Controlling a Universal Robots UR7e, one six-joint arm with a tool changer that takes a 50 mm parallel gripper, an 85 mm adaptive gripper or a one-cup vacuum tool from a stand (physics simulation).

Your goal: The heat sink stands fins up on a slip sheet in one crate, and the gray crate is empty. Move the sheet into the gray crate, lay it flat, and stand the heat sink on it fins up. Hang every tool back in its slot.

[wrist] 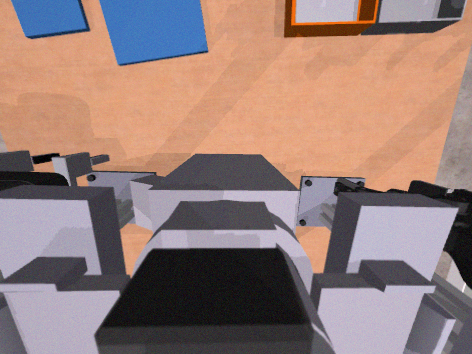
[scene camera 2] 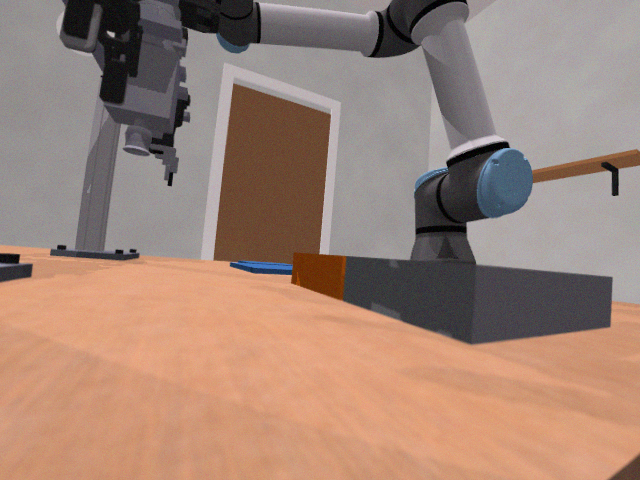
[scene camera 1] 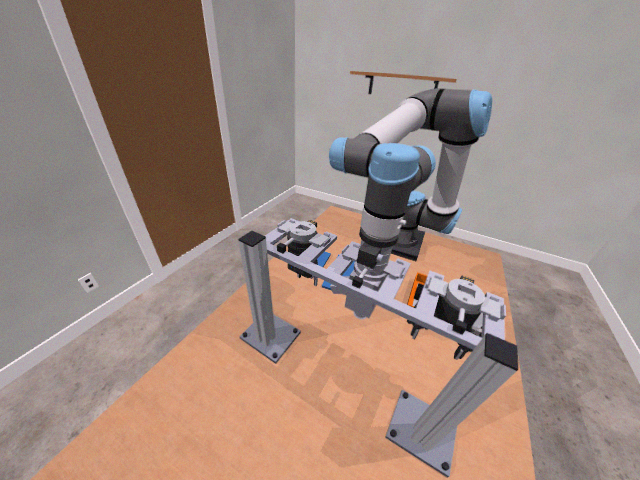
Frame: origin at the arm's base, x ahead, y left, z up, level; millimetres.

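Where they show: arm's base at its link origin: (scene camera 1: 401,238).
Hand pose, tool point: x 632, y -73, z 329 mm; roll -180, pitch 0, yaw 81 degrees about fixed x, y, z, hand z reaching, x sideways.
Things, the pixels of their top centre, and the offset from my tool point. "spot": a spot on its surface instead.
- one-cup vacuum tool at a spot on its surface: (scene camera 2: 137,147) spot: dx -1, dy +17, dz -188 mm
- gray crate at its top centre: (scene camera 2: 474,266) dx -275, dy +353, dz -318 mm
- orange crate at its top centre: (scene camera 2: 377,259) (scene camera 1: 431,294) dx -291, dy +212, dz -318 mm
The arm's end is at the middle slot of the tool stand (scene camera 1: 395,303), on the one-cup vacuum tool (scene camera 1: 360,304) (scene camera 2: 137,147). Its cup hangs high above the table with nothing on it. The gray crate (scene camera 2: 537,304) (wrist: 415,28) stands against the orange crate (scene camera 2: 317,271) (wrist: 325,31) (scene camera 1: 412,298). Both crates are cut off at the top of the wrist view, where a light surface shows inside each. The heat sink cannot be made out, and I cannot tell whether the light surface in the orange crate is the slip sheet.
Two other tools (scene camera 1: 302,232) (scene camera 1: 465,294) hang in the outer slots. The stand's posts (scene camera 1: 261,294) (scene camera 1: 460,397) rise from bolted base plates. Two blue slabs (wrist: 157,30) (wrist: 52,17) lie on the table left of the crates in the wrist view. A shelf (scene camera 1: 403,76) is on the back wall.
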